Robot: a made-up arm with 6 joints.
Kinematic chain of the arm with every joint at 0, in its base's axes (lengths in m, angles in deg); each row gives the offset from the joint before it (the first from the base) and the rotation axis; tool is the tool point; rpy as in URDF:
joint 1: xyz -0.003 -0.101 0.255 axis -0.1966 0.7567 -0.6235
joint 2: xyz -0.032 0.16 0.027 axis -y
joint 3: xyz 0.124 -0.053 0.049 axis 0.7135 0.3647 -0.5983
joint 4: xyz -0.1 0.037 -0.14 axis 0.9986 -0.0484 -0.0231
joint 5: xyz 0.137 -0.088 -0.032 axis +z
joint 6: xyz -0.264 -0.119 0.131 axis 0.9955 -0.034 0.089
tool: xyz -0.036 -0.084 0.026 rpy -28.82 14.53 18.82
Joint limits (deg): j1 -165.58..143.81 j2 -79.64..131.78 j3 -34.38..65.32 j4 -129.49..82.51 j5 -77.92..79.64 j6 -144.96..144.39
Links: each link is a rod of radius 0.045 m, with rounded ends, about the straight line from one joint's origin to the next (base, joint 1, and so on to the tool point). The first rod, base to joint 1, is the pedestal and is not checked.
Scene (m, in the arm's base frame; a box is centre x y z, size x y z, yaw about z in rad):
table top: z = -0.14
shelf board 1: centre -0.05 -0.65 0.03 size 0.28 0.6 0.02 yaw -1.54
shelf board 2: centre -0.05 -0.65 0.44 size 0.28 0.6 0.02 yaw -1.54
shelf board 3: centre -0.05 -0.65 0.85 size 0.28 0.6 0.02 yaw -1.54
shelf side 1: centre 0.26 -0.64 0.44 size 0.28 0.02 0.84 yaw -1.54
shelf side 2: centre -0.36 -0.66 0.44 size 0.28 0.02 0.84 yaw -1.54
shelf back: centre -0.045 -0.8 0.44 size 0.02 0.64 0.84 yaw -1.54
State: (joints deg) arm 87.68 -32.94 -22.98 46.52 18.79 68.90
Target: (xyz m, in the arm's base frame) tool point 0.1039 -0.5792 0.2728
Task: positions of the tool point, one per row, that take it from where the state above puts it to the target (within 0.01 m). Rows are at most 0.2 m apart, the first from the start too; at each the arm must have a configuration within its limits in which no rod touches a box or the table.
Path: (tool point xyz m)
1: -0.3503 -0.2203 0.3233
2: -0.3079 -0.3559 0.2595
3: -0.2050 -0.4744 0.2238
4: -0.0592 -0.5539 0.2276
5: 0.1039 -0.5792 0.2728

